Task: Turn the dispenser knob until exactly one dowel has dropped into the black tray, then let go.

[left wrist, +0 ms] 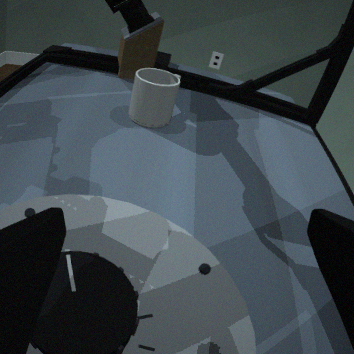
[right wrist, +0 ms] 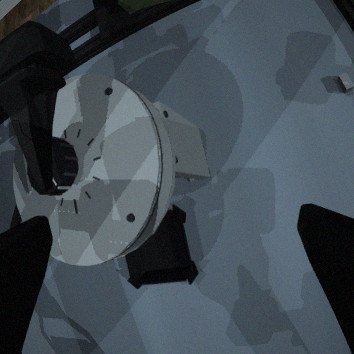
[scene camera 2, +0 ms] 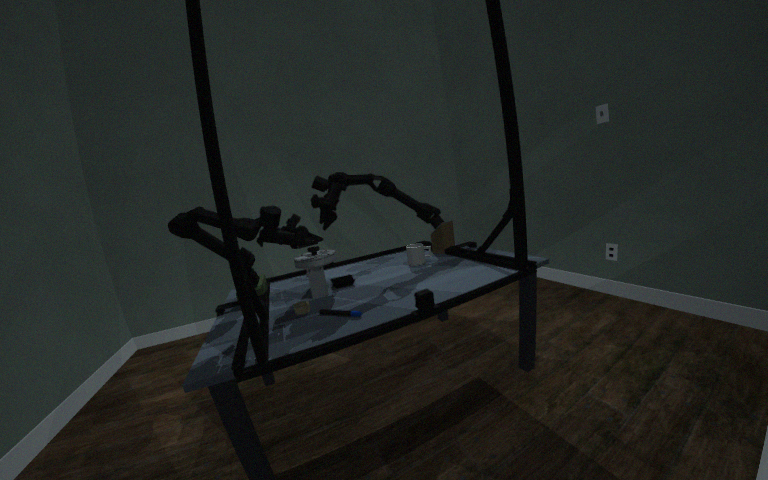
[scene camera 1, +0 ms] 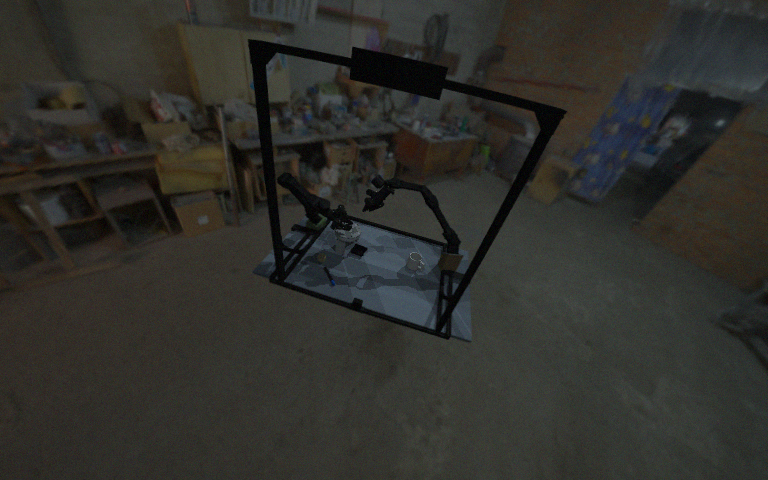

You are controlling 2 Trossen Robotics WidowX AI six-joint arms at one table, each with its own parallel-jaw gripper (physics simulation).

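Places are measured from the left arm's base along level axes (x ahead, y left, z up), in centimetres.
Where they show: left gripper, fingertip midpoint: [left wrist: 190, 222] [right wrist: 3, 212] [scene camera 2: 320, 241] [scene camera 1: 351, 226]; right gripper, fingertip midpoint: [right wrist: 175, 224] [scene camera 2: 322, 227] [scene camera 1: 365, 211]; left arm's base at its link origin: [scene camera 1: 316, 219]; right arm's base at its link origin: [left wrist: 140, 23] [scene camera 2: 440, 227] [scene camera 1: 452, 253].
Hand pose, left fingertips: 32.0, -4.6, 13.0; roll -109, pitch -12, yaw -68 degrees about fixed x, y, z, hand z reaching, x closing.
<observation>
Each offset is from my left fingertips to the top centre of the thing, as dx, dy, dz. "*": to the spot under its first point.
The pale dispenser @(-3.5, +2.4, -5.1) [scene camera 1: 347, 233] [scene camera 2: 316, 260] [left wrist: 135, 240] [right wrist: 125, 125] has a round top on a post. Its black knob @(-3.5, +2.4, -2.3) [left wrist: 95, 305] [right wrist: 66, 165] has a white line. My left gripper [scene camera 1: 344, 225] [scene camera 2: 321, 240] [left wrist: 190, 222] is open and empty, close above the top; in the left wrist view one finger partly covers the knob, which lies toward that finger. The black tray @(+5.2, +4.1, -17.3) [scene camera 1: 359, 250] [scene camera 2: 342, 281] [right wrist: 162, 276] lies beside the post, its inside dark; no dowel can be made out in it. My right gripper [scene camera 1: 365, 209] [scene camera 2: 324, 226] [right wrist: 175, 224] is open and empty, higher up.
A white mug @(* +40.4, +12.3, -12.6) [scene camera 1: 414, 262] [scene camera 2: 415, 255] [left wrist: 154, 102] stands near a brown block [scene camera 1: 450, 261] [scene camera 2: 442, 237] [left wrist: 139, 50] at the right. A tape roll @(-7.7, -16.5, -17.2) [scene camera 1: 321, 258] [scene camera 2: 301, 307] and a blue-ended marker @(+5.2, -24.5, -18.1) [scene camera 1: 329, 276] [scene camera 2: 338, 313] lie in front of the dispenser. A black frame surrounds the table.
</observation>
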